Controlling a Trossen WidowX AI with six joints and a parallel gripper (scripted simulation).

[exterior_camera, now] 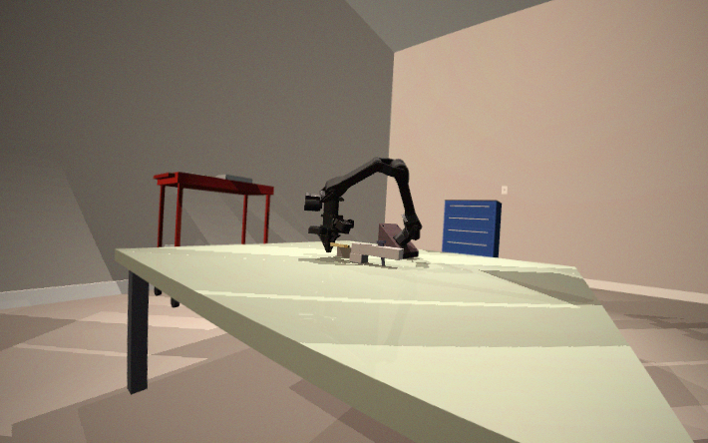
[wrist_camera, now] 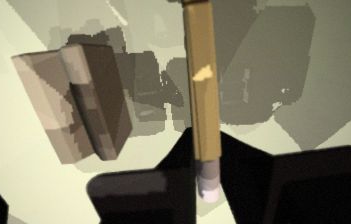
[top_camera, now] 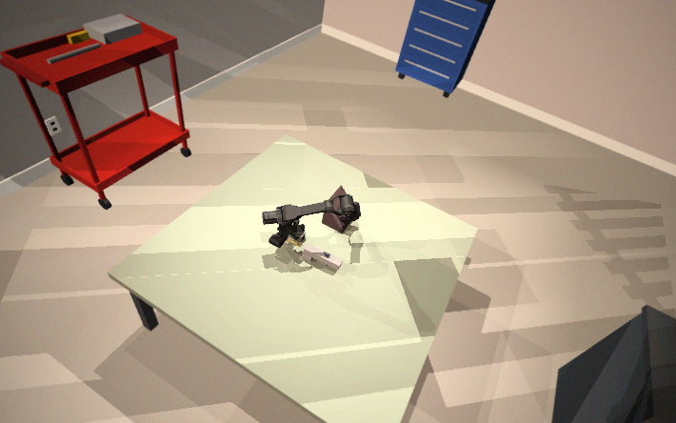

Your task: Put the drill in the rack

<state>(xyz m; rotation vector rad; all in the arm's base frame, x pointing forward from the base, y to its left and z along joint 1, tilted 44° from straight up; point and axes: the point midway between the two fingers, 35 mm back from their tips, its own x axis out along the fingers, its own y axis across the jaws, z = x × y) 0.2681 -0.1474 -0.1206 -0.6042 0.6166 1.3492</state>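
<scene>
Right now the drill is 4 cm to the left of my gripper tip and 3 cm above it. The rest, counted from my gripper tip: small dark key: 1 cm ahead, 22 cm to the left, 3 cm above; then rack: 7 cm behind, 4 cm to the left.
</scene>
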